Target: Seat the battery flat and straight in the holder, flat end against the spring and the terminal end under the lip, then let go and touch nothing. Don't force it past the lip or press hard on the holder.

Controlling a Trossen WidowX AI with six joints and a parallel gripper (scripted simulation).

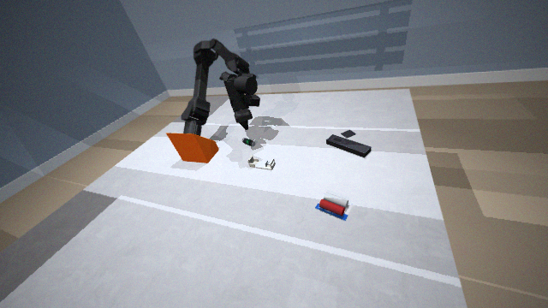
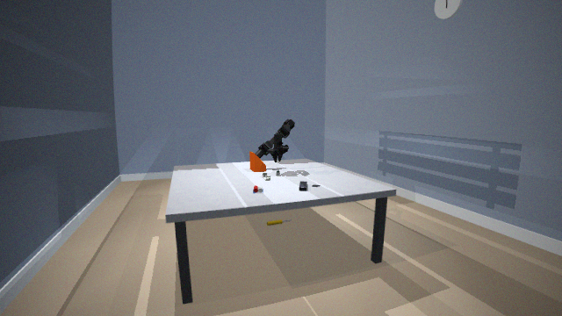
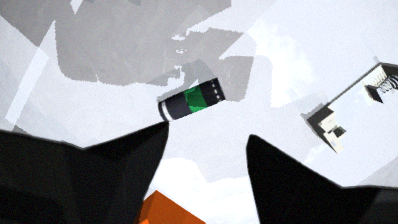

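Now: the battery 80 mm below my gripper tip, 20 mm behind it and 10 mm to the left of it. From my gripper tip the other things lie so: black flat bar 400 mm ahead, 80 mm below, 30 mm to the left; then screwdriver 440 mm ahead, 290 mm below, 130 mm to the right; then black tile 400 mm ahead, 120 mm to the left, 100 mm below.
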